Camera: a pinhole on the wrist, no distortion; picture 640 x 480 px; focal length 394.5 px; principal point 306.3 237.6 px. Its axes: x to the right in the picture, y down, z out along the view. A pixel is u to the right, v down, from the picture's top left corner.
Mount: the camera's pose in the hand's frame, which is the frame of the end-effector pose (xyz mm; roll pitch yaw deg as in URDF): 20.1 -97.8 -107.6 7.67 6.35 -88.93
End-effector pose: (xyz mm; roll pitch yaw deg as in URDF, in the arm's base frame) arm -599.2 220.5 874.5 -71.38 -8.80 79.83
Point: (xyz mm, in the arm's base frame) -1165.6 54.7 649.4
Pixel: outside the picture
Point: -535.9 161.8 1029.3
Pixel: 559 121
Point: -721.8 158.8 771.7
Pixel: outside the picture
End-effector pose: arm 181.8 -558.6 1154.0 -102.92 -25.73 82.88
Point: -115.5 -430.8 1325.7
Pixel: 353 435
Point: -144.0 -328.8 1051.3
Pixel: 95 387
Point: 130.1 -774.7 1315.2
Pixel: outside the picture
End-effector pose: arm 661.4 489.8 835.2 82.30 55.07 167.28
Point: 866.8 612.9 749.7
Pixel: 434 213
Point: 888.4 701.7 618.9
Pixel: 500 354
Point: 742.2 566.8 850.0
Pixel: 173 154
